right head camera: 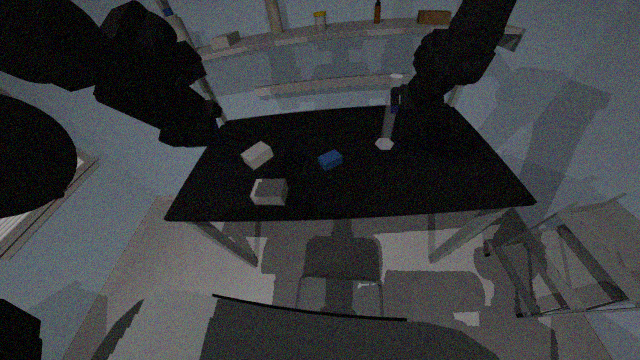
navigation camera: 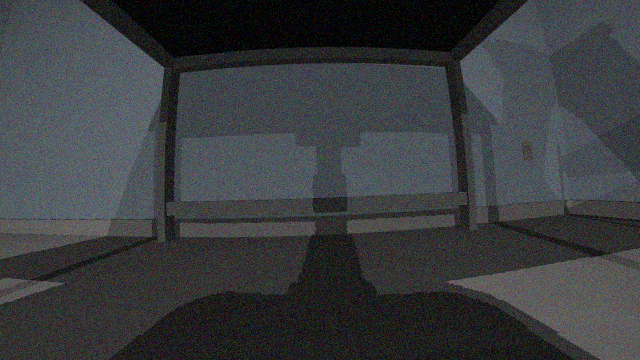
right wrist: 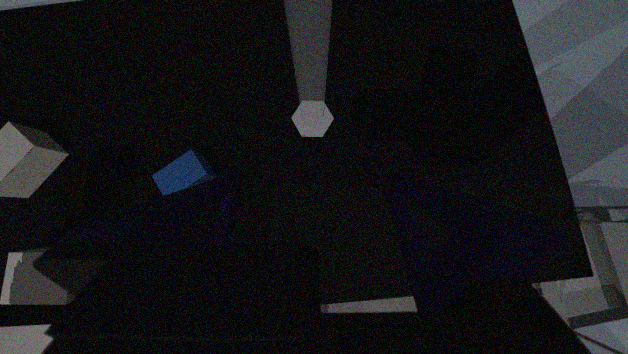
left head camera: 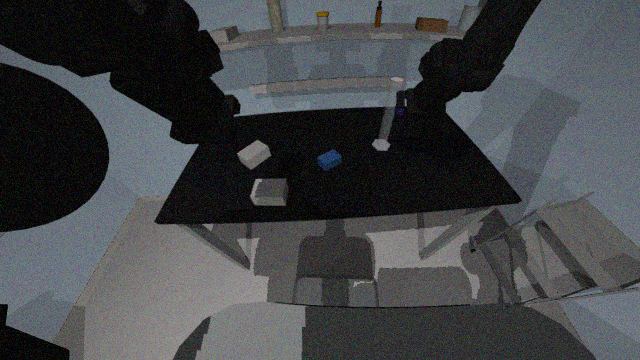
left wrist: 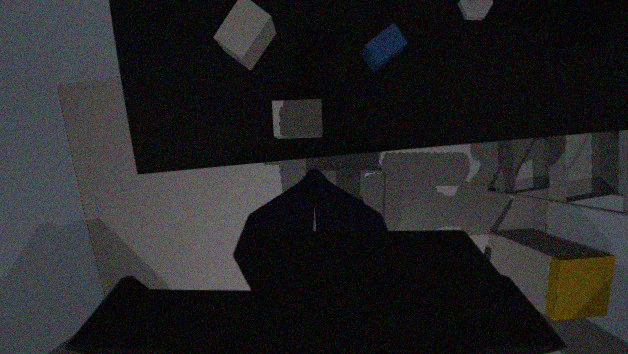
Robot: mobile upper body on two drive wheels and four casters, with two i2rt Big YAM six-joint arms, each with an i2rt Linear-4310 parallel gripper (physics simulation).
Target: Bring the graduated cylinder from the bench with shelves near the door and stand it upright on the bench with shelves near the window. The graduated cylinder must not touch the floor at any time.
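Frame: origin at the left arm's base, x ahead, y left, z up, level; millimetres.
Where they show: left gripper, fingertip midpoint: (right head camera: pixel 223 142) (left head camera: pixel 234 140) (left wrist: pixel 314 176); right gripper, fingertip midpoint: (right head camera: pixel 407 108) (right wrist: pixel 313 177) (left head camera: pixel 409 111).
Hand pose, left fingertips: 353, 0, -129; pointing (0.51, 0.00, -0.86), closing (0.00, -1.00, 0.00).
Observation:
After its pixels a point has its place, as x, y, z.
The clear graduated cylinder (left head camera: pixel 386 122) @[766, -426, -351] (right head camera: pixel 388 125) @[765, -431, -374] (right wrist: pixel 312 55) @[765, -438, -284] stands upright on its white hexagonal base on the black bench top (left head camera: pixel 425 175) @[591, -597, -496] (right head camera: pixel 430 175) @[590, -600, -496]. The base of the cylinder (left wrist: pixel 476 9) @[765, -431, -483] shows at the top edge of the left wrist view. My right gripper (left head camera: pixel 401 101) (right head camera: pixel 396 100) (right wrist: pixel 313 177) @[612, -441, -212] is open and empty, raised above the bench close to the upper tube. In the right wrist view the cylinder is centred beyond the fingertips. My left gripper (left wrist: pixel 314 176) @[353, 0, -129] is shut and empty, over the left side; its fingers are hard to see in the head views.
A blue block (left head camera: pixel 329 160) @[634, -181, -456] (right wrist: pixel 181 173) @[659, -185, -456] and two pale blocks (left head camera: pixel 254 154) @[654, 154, -438] (left head camera: pixel 270 192) @[448, 29, -438] lie on the bench left of the cylinder. A shelf (left head camera: pixel 345 35) @[853, -238, -44] behind holds a yellow-lidded jar (left head camera: pixel 322 21) @[956, -153, -9], brown bottle (left head camera: pixel 378 16) @[1018, -380, 0] and brown box (left head camera: pixel 432 24) @[959, -585, -14]. Bench legs (navigation camera: pixel 171 150) @[1039, 519, -986] frame the navigation view.

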